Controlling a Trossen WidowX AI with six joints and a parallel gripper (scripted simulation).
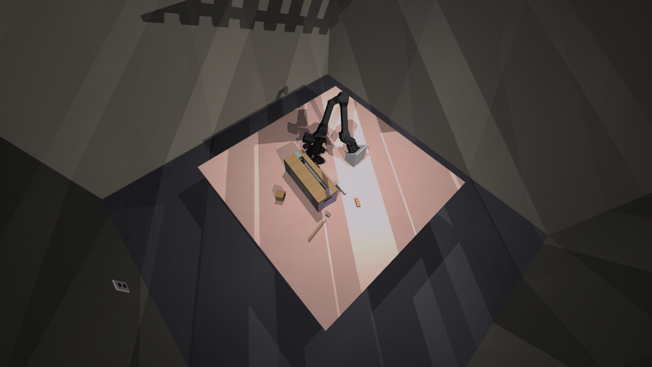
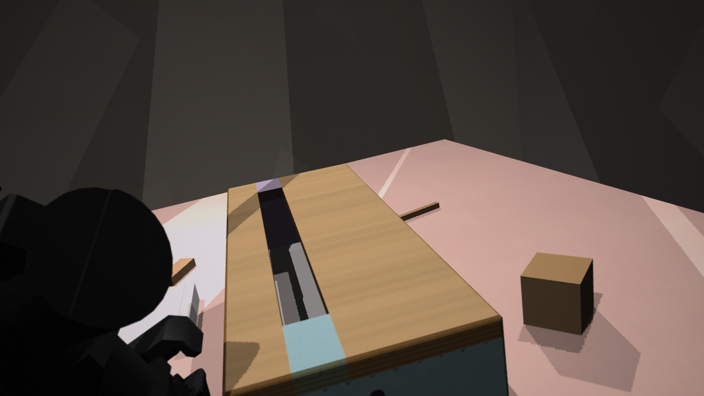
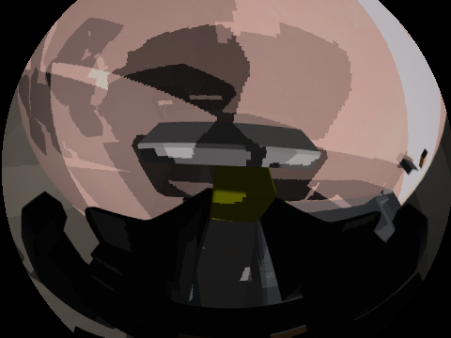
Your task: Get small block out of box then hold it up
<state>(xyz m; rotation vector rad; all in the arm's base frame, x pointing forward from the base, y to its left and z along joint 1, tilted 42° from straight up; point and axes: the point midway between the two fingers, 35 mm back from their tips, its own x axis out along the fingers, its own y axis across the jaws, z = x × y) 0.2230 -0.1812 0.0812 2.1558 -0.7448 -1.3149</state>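
My gripper tip is now 80 mm short of the wooden-topped box, 130 mm to the right of it and 50 mm below it. The rest, counted from my gripper tip: grey piece 200 mm ahead, 360 mm to the left; yellow block 20 mm behind, 10 mm above; brown cube 320 mm ahead, 60 mm to the left, 20 mm above.
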